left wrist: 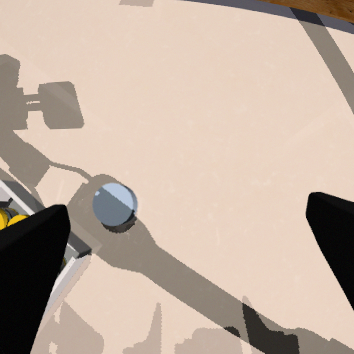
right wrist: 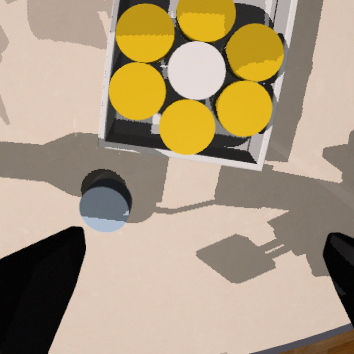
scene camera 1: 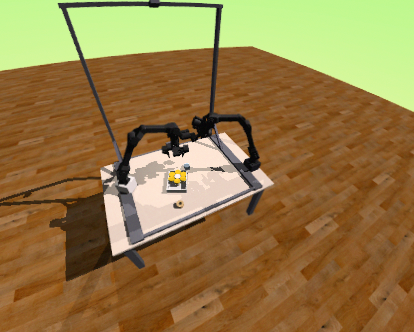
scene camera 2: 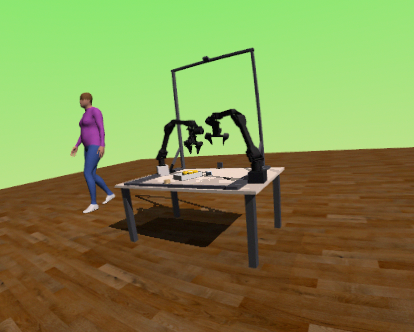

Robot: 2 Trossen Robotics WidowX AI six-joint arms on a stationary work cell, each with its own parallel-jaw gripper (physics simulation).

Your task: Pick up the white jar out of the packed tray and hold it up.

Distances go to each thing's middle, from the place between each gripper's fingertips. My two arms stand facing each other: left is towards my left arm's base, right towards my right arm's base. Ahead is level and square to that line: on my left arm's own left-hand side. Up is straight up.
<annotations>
The white jar (right wrist: 196,70) is 16 cm below my right hand, 6 cm ahead of it and 1 cm to the right of it. From my right hand the other things lie so: blue-grey round piece (right wrist: 105,205): 17 cm below, 8 cm to the left, 6 cm behind.
I see the blue-grey round piece 40 mm ahead of my left hand, 90 mm to the right of it and 230 mm below it. Round my left hand: white jar (160 mm ahead, 190 mm to the right, 210 mm below).
</annotations>
